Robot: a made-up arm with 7 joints. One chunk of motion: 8 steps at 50 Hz.
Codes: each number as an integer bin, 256 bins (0 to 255) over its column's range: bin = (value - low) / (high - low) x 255, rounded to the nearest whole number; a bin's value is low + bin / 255 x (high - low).
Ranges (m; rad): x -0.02..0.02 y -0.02..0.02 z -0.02..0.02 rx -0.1..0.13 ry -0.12..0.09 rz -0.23..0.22
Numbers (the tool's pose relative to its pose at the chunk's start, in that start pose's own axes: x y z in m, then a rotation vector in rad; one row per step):
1: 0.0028 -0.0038 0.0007 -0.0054 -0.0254 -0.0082
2: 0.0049 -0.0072 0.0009 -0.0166 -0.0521 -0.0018
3: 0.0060 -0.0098 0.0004 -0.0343 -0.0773 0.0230
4: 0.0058 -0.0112 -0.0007 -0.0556 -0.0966 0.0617
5: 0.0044 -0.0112 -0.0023 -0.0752 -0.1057 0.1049
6: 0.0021 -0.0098 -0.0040 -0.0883 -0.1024 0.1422
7: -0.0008 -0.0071 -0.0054 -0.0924 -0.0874 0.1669
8: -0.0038 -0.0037 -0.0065 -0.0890 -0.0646 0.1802
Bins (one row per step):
1: 145 103 132 105 115 126
2: 159 82 133 92 82 129
3: 166 65 130 73 52 143
4: 164 56 123 49 28 165
5: 156 56 113 27 17 190
6: 141 65 102 13 21 211
7: 122 82 93 8 40 225
8: 103 104 86 12 67 232

